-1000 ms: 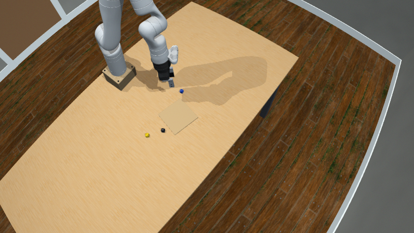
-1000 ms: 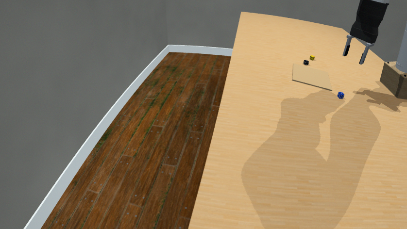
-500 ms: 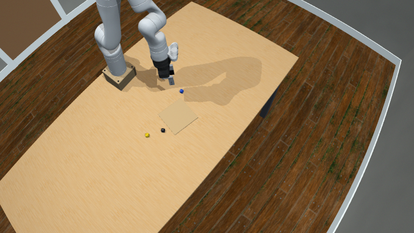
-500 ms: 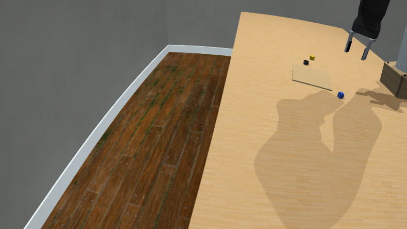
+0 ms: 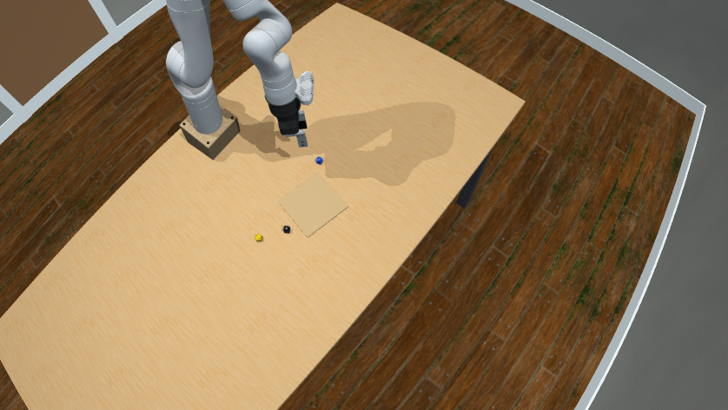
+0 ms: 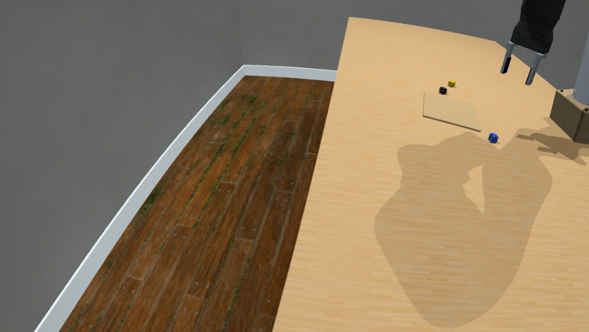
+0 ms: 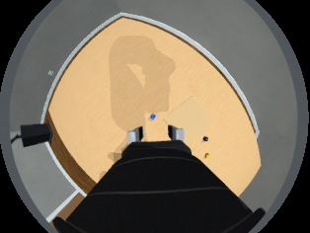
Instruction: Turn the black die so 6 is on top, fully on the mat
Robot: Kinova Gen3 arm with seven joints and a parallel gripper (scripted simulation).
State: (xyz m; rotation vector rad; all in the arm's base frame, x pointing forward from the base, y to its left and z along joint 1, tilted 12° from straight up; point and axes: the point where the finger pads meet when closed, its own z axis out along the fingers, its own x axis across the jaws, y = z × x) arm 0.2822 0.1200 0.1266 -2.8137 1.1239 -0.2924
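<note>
Right now the black die is 19 cm to the right of my hand, 15 cm below it and 10 cm ahead of it. Round my hand: blue die 15 cm below, 2 cm to the left, 2 cm ahead; then tan mat 16 cm below, 9 cm to the right, 9 cm ahead; then yellow die 26 cm to the right, 15 cm below, 6 cm ahead.
</note>
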